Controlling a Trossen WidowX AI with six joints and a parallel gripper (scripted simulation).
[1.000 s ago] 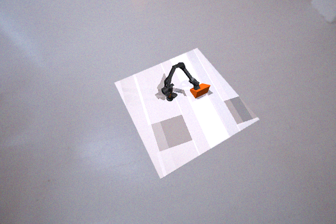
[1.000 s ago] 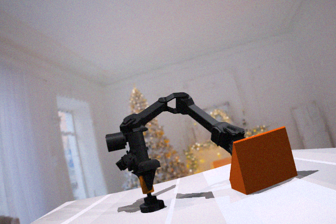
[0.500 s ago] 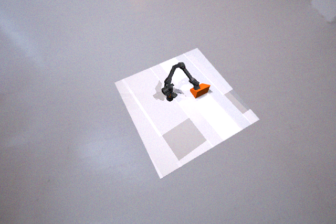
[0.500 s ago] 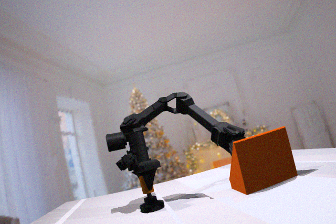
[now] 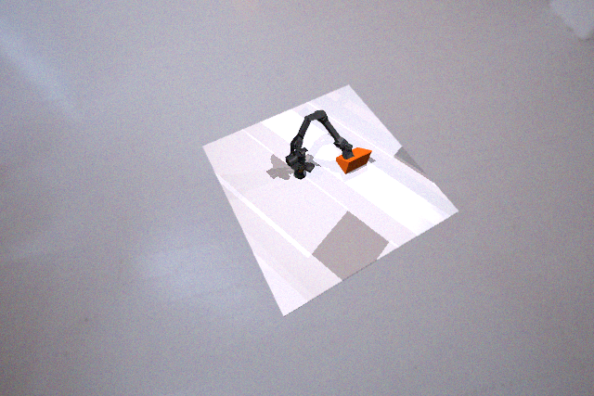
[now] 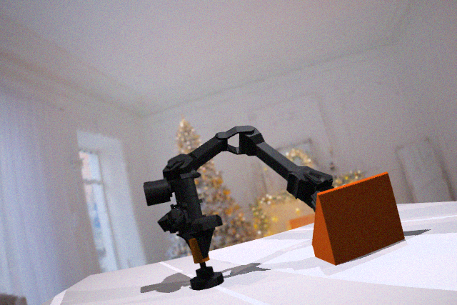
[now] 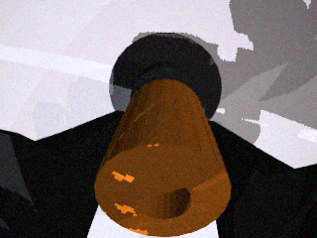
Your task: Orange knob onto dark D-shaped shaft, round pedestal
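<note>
The orange knob is 20 mm above my gripper tip. The rest, counted from my gripper tip: dark pedestal: 40 mm below.
</note>
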